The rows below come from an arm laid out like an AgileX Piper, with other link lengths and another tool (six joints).
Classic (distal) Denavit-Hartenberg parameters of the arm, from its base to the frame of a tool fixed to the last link. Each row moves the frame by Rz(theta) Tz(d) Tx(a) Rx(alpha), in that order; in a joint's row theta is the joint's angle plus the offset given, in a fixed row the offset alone. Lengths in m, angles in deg.
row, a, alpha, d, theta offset
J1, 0, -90, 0.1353, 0
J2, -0.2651, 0, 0, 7.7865
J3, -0.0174, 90, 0, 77.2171
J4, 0, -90, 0.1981, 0
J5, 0, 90, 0, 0
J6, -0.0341, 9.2, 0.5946, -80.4
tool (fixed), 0, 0, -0.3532, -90
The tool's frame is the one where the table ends.
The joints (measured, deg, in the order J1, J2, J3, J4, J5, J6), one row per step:
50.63, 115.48, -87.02, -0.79, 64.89, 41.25
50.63, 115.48, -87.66, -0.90, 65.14, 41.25
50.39, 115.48, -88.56, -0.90, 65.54, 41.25
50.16, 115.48, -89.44, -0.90, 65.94, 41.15
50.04, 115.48, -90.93, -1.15, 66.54, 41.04
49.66, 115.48, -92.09, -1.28, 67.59, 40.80
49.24, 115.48, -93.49, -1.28, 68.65, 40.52
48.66, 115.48, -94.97, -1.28, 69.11, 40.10
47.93, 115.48, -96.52, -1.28, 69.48, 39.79
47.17, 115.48, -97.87, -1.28, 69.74, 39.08
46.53, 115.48, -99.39, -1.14, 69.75, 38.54
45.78, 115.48, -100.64, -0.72, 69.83, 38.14
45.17, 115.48, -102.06, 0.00, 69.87, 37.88
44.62, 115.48, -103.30, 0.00, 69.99, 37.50
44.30, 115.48, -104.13, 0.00, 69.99, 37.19
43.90, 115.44, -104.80, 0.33, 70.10, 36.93
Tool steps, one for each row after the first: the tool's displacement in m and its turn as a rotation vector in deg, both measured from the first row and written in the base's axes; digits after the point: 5 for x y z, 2 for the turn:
0.00182, 0.00152, 0.00199, 0.24, -0.33, 0.04
0.00504, 0.00321, 0.00497, 0.62, -0.65, -0.21
0.00808, 0.00469, 0.00791, 0.98, -0.96, -0.34
0.01271, 0.00749, 0.01272, 1.51, -1.71, -0.27
0.01592, 0.00681, 0.01648, 1.50, -1.90, -0.39
0.01966, 0.00714, 0.02124, 1.73, -2.14, -0.56
0.02605, 0.00893, 0.02642, 2.47, -2.83, -0.73
0.03376, 0.01065, 0.03198, 3.31, -3.64, -1.16
0.04103, 0.01128, 0.03688, 4.05, -4.42, -1.22
0.04862, 0.01406, 0.04280, 5.19, -5.40, -1.37
0.05501, 0.01604, 0.04808, 6.26, -5.96, -1.83
0.06054, 0.02007, 0.05455, 7.69, -6.46, -2.34
0.06686, 0.02104, 0.05952, 8.43, -7.31, -2.51
0.07101, 0.02198, 0.06295, 8.97, -7.94, -2.51
0.07389, 0.02279, 0.06630, 9.57, -8.19, -2.72

